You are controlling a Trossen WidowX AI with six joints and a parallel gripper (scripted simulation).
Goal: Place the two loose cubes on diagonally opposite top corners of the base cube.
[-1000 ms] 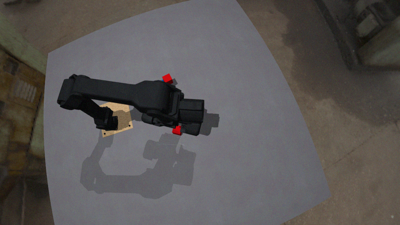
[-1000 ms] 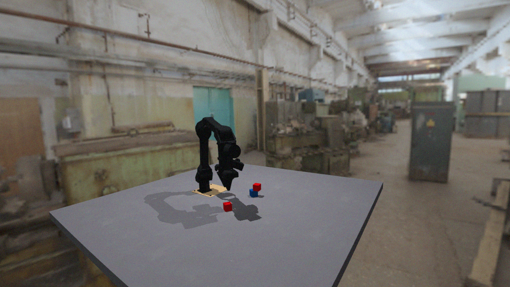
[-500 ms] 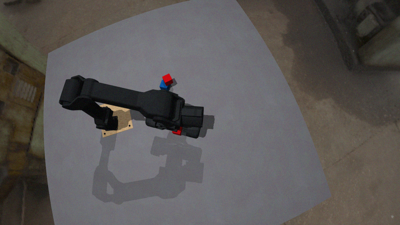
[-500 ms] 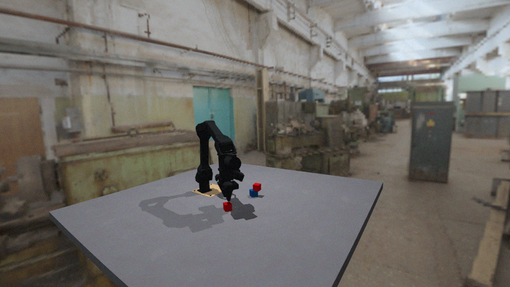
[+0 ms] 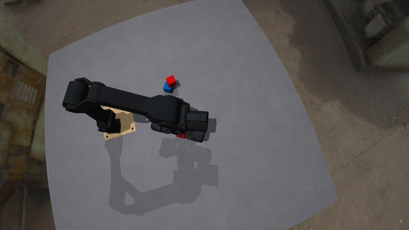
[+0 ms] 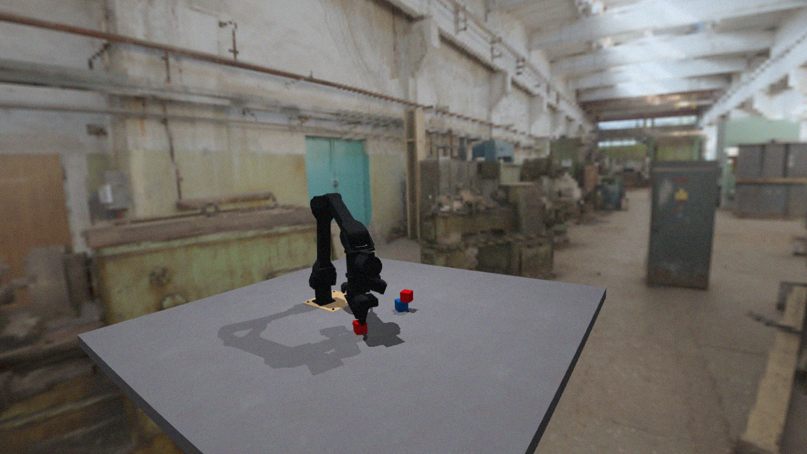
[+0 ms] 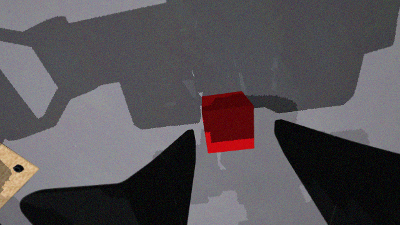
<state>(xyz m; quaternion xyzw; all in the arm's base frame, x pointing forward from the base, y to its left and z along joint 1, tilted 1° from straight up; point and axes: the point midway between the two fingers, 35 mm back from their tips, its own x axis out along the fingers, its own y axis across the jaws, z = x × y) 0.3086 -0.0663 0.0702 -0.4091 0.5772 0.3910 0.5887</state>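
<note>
My gripper tip is 4 cm past the blue cube, 20 cm to the right of it and 2 cm above it.
</note>
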